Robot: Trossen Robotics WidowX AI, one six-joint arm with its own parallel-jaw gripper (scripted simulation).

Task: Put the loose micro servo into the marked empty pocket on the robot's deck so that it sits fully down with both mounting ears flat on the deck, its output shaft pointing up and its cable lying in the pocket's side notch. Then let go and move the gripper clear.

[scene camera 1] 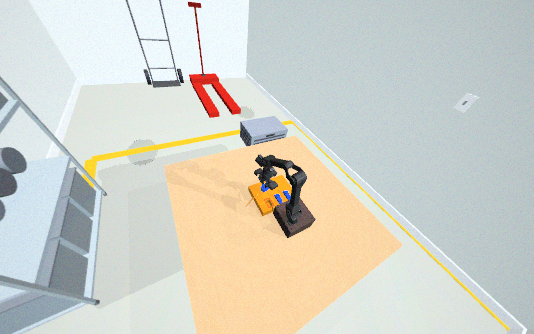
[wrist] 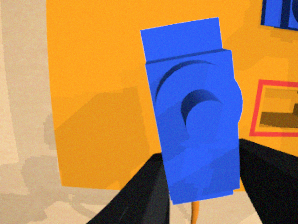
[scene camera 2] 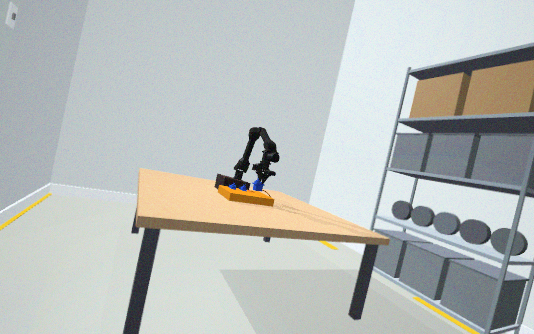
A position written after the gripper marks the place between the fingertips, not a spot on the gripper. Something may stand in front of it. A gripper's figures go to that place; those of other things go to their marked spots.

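The gripper (wrist: 198,156) is 0.10 m from the lens, while a blue micro servo (wrist: 197,103) sits 0.06 m from the lens.
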